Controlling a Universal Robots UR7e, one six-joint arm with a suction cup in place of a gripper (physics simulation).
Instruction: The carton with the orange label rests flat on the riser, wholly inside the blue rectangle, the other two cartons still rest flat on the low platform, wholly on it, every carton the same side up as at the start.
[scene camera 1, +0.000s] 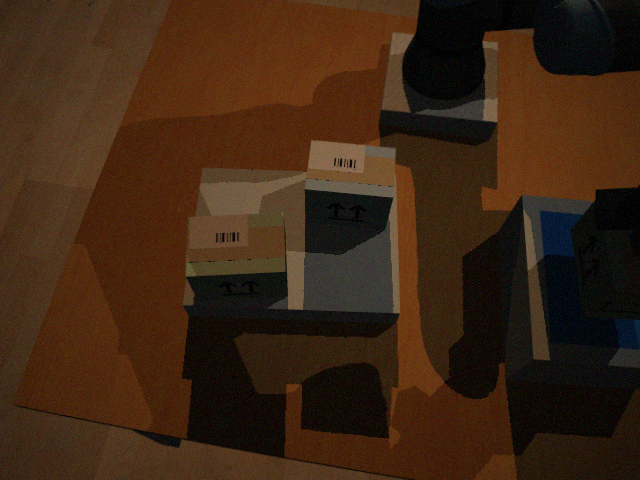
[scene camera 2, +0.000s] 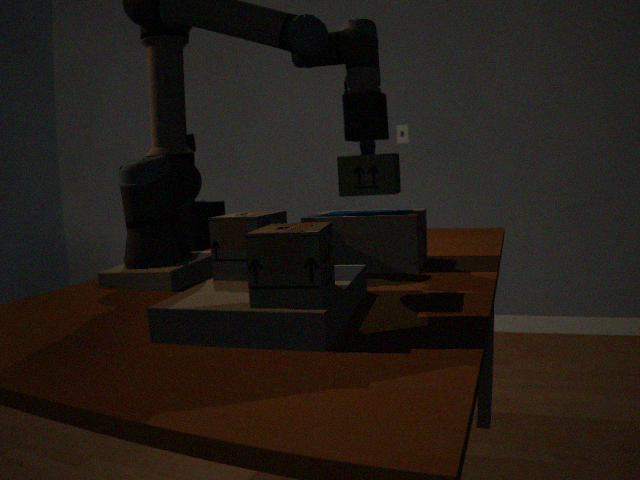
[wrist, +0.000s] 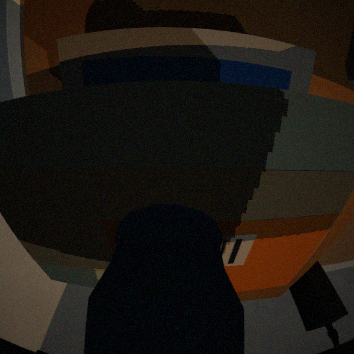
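Pixels of known places: hand, its tool point: (scene camera 2: 368, 160) (wrist: 170, 217); arm's base, origin of its link: (scene camera 1: 442, 70) (scene camera 2: 158, 261).
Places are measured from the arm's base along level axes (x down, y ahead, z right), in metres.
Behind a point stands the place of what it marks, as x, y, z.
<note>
My suction cup (scene camera 2: 367, 147) (wrist: 169, 260) is attached to the top of the carton with the orange label (scene camera 1: 607, 273) @[-0.201, 0.450, -0.228] (scene camera 2: 368, 174) @[-0.166, 0.419, -0.223] (wrist: 140, 150). This carton hangs about level above the riser (scene camera 1: 535, 304) @[-0.079, 0.456, -0.186] (scene camera 2: 379, 242) @[-0.024, 0.455, -0.178] (wrist: 145, 37) @[-0.079, 0.445, -0.186], apart from it, arrows pointing up. Its orange label shows in the wrist view. The blue rectangle (scene camera 1: 560, 237) @[-0.080, 0.344, -0.212] (scene camera 2: 361, 212) @[-0.079, 0.375, -0.282] (wrist: 255, 75) @[-0.079, 0.342, -0.195] on the riser's top is partly hidden by the carton. One carton with a yellow-green band (scene camera 1: 235, 266) @[-0.100, 0.516, 0.219] (scene camera 2: 289, 258) @[-0.069, 0.513, 0.290] and one with a pale band (scene camera 1: 348, 206) @[-0.072, 0.371, 0.096] (scene camera 2: 227, 235) @[-0.081, 0.329, 0.168] rest flat and upright on the low platform (scene camera 1: 348, 284) @[-0.007, 0.465, 0.070] (scene camera 2: 232, 328) @[0.015, 0.445, 0.324].
The arm's base stands on a square plinth (scene camera 1: 439, 116) @[-0.004, 0.113, -0.011] (scene camera 2: 134, 279) @[0.021, 0.026, 0.100] behind the platform. The orange-brown table (scene camera 1: 217, 67) @[0.041, 0.073, 0.422] (scene camera 2: 310, 397) @[0.041, 0.603, 0.418] carries everything, and its edge runs near the platform and riser. The light is dim, with dark shadows. A socket (scene camera 2: 402, 133) is on the wall.
</note>
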